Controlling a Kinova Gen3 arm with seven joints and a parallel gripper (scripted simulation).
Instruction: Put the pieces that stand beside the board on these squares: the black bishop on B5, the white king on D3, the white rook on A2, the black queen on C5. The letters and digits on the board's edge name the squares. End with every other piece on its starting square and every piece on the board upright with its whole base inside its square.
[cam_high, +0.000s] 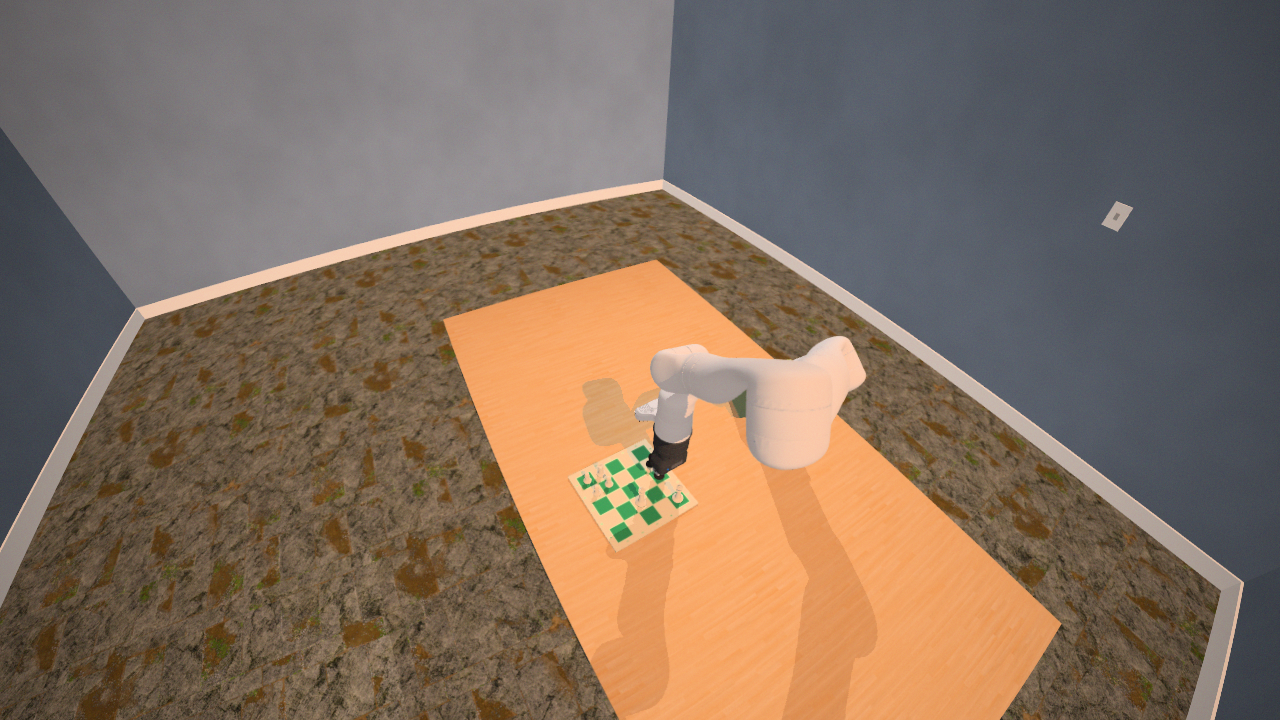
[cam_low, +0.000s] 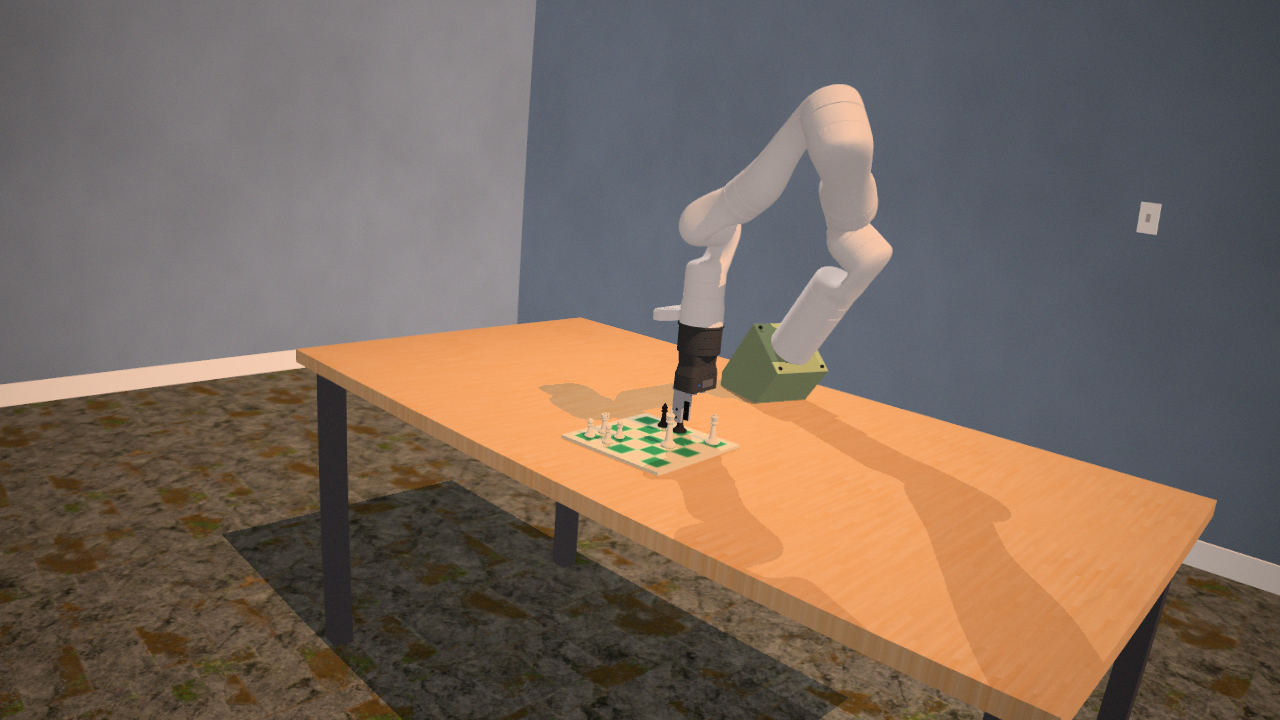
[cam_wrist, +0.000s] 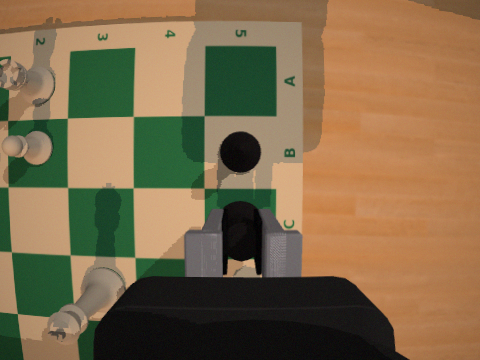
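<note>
Right now the black queen is 10 mm below my hand. From my hand the other things lie so: white king: 70 mm ahead, 50 mm to the left, 10 mm below; chessboard: 80 mm ahead, 40 mm below, 10 mm to the left; black bishop: 40 mm to the right, 20 mm below, 10 mm ahead.
</note>
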